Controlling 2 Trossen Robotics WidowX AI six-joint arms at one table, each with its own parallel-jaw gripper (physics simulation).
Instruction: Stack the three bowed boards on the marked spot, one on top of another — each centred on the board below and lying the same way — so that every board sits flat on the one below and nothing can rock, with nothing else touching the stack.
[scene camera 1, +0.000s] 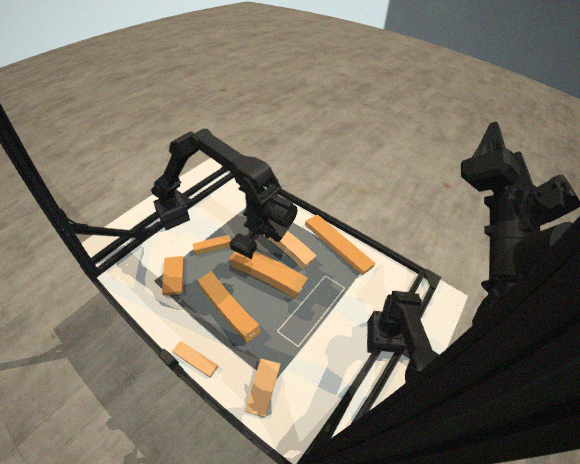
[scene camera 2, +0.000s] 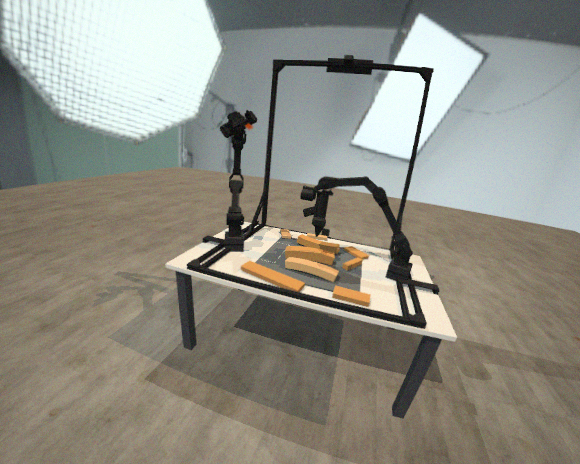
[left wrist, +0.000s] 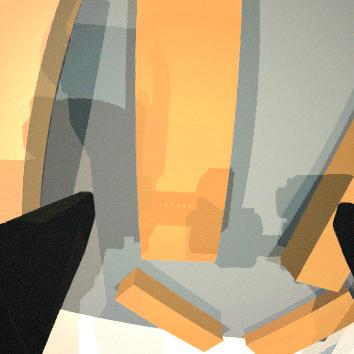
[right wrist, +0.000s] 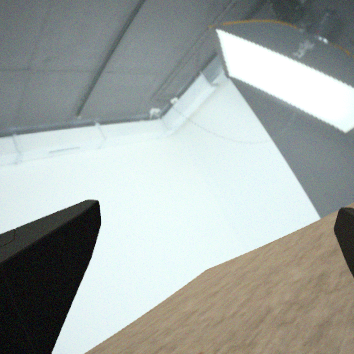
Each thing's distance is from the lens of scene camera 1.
my left gripper (scene camera 1: 259, 247): 0.92 m
my right gripper (scene camera 1: 506, 138): 0.52 m
marked spot (scene camera 1: 291, 322): 0.95 m
